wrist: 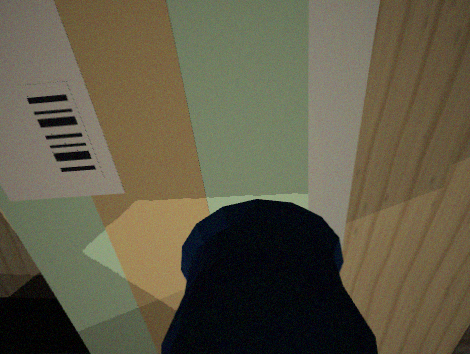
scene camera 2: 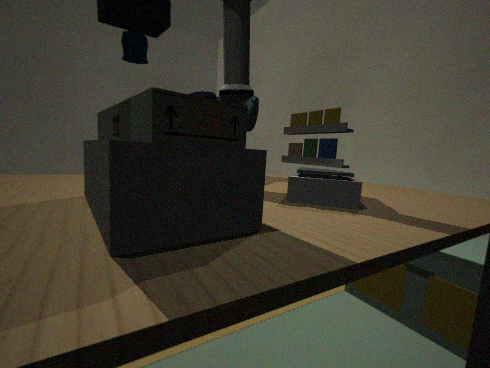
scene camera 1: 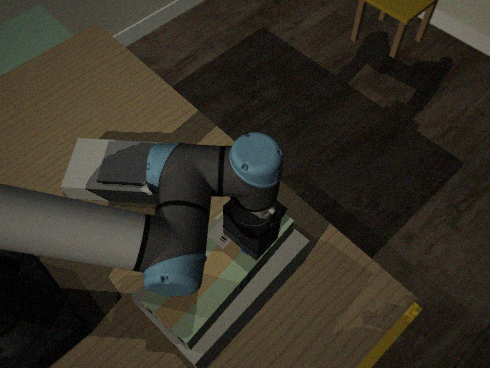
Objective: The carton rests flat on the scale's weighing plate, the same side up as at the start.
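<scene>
The carton is green with a tan band and a barcode label on top. It lies flat on a grey block, with the arrows on its sides pointing up. My suction cup is dark blue and hangs over one end of the carton; in scene camera 2 a gap shows between them. The cup holds nothing. The scale stands apart from the carton, with its dark weighing plate on top, partly hidden by my arm in scene camera 1.
The wooden table ends at an edge beyond the block. A yellow strip lies along its near right edge. Wall shelves with coloured boxes show behind the scale. A yellow chair stands on the floor.
</scene>
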